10 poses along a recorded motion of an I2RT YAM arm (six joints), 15 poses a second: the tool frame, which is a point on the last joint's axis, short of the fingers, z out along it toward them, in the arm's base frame.
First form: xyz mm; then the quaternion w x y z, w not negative.
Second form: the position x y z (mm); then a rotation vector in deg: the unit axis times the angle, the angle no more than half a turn. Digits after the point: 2 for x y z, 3 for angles.
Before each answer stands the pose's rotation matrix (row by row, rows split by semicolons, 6 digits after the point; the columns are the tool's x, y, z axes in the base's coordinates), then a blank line. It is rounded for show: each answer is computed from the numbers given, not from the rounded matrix.
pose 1, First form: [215.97, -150.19, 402.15, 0.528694, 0.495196, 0.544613, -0.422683]
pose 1, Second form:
0.049472 0.986320 0.157245; 0.092440 0.152241 -0.984011; -0.994488 0.063217 -0.083644

[215.97, -150.19, 402.15, 67.771, 74.534, -57.847]
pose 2, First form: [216.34, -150.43, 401.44, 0.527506, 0.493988, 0.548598, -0.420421]
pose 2, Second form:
0.044573 0.985551 0.163412; 0.098452 0.158444 -0.982447; -0.994143 0.059879 -0.089967

[216.34, -150.43, 401.44, 67.640, 75.117, -57.567]
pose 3, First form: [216.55, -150.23, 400.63, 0.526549, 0.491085, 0.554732, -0.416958]
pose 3, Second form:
0.036837 0.983939 0.174664; 0.105744 0.169963 -0.979761; -0.993711 0.054561 -0.097784

[216.55, -150.23, 400.63, 67.270, 75.989, -57.116]
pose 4, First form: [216.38, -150.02, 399.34, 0.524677, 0.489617, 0.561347, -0.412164]
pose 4, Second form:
0.030021 0.982196 0.185447; 0.117184 0.180792 -0.976515; -0.992656 0.051047 -0.109670

[216.38, -150.02, 399.34, 67.123, 76.956, -56.505]
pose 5, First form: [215.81, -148.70, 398.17, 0.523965, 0.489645, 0.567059, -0.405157]
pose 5, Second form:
0.028583 0.979892 0.197472; 0.130739 0.192191 -0.972610; -0.991005 0.053618 -0.122617

[215.81, -148.70, 398.17, 67.147, 77.763, -55.561]
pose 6, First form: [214.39, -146.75, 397.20, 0.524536, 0.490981, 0.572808, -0.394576]
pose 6, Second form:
0.032401 0.976415 0.213458; 0.148537 0.206495 -0.967107; -0.988376 0.063042 -0.138343

[214.39, -146.75, 397.20, 67.314, 78.532, -54.097]
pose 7, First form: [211.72, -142.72, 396.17, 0.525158, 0.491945, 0.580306, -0.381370]
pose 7, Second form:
0.035603 0.971517 0.234279; 0.170398 0.225093 -0.959321; -0.984732 0.074075 -0.157531

[211.72, -142.72, 396.17, 67.428, 79.539, -52.272]
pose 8, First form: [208.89, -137.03, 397.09, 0.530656, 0.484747, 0.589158, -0.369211]
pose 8, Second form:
0.033152 0.963034 0.267333; 0.179337 0.257407 -0.949516; -0.983229 0.079421 -0.164174

[208.89, -137.03, 397.09, 66.285, 80.562, -50.487]
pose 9, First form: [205.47, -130.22, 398.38, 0.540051, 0.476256, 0.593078, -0.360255]
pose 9, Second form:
0.036950 0.954026 0.297438; 0.175802 0.286793 -0.941724; -0.983732 0.087086 -0.157123

[205.47, -130.22, 398.38, 64.863, 80.774, -49.065]
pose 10, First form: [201.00, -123.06, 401.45, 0.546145, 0.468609, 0.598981, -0.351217]
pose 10, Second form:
0.035737 0.945006 0.325094; 0.177745 0.314105 -0.932601; -0.983427 0.091112 -0.156745

[201.00, -123.06, 401.45, 63.657, 81.367, -47.710]
